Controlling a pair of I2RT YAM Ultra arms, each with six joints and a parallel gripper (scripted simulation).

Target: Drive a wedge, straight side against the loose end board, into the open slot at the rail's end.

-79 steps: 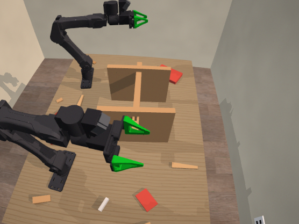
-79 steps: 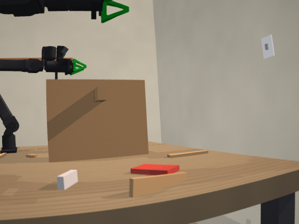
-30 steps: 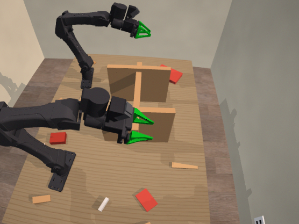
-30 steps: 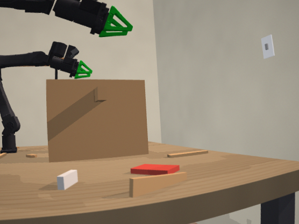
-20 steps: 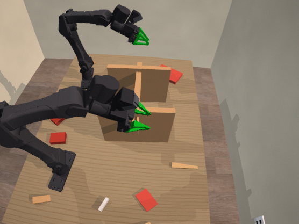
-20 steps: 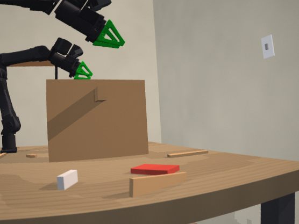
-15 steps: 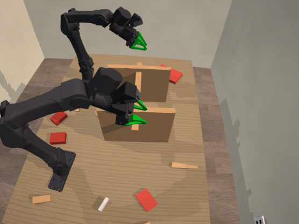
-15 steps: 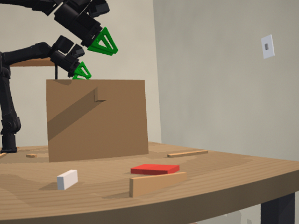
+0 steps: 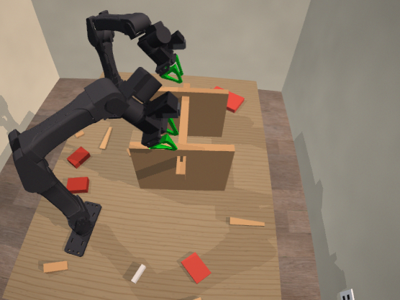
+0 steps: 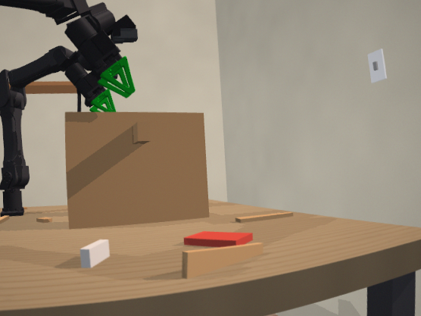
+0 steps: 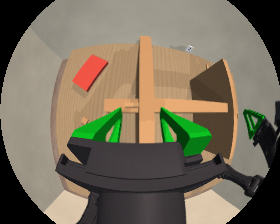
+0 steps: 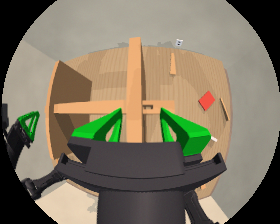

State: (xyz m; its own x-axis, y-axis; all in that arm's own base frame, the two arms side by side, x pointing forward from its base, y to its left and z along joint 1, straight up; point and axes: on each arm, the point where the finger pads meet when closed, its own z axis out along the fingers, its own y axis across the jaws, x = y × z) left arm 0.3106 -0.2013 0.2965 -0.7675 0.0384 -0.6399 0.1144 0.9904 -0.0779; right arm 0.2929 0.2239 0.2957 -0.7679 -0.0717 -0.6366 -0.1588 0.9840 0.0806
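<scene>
Now: left hand 20 mm short of the light wooden rail, 150 mm to the left of it and 100 mm above it. From my left hand the other things lie so: white block 110 mm behind, 620 mm to the right, 290 mm below.
The light wooden rail lies 2 cm ahead of my right hand, 15 cm to the left of it and 10 cm below it. The rest, counted from my right hand: white block (11 cm behind, 32 cm to the right, 28 cm below).
</scene>
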